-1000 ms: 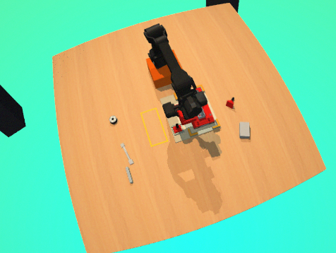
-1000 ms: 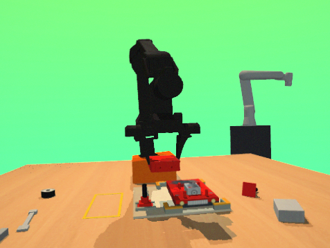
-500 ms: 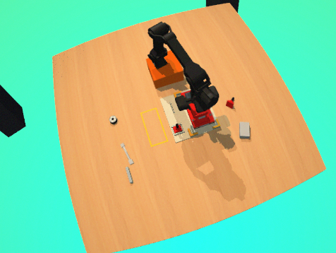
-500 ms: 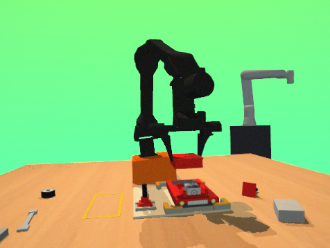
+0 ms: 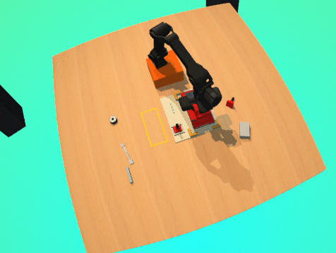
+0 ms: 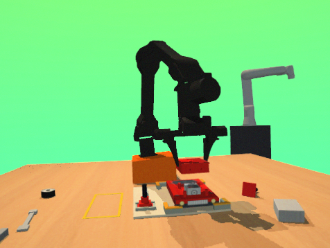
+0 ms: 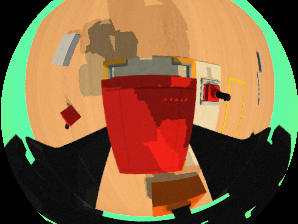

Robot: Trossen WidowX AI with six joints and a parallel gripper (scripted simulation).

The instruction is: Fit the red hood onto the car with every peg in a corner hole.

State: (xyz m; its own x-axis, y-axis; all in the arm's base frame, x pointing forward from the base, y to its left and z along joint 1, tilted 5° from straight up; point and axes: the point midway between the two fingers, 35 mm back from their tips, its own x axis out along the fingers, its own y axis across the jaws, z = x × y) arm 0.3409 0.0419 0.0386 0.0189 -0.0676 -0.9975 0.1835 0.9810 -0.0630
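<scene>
The grey engine block lies 7 cm below my gripper tip, 1 cm to the left of it and 1 cm behind it. Also, from my gripper tip: black wheel (38 cm to the right, 20 cm behind, 9 cm below); then red hood (right at my gripper tip).
</scene>
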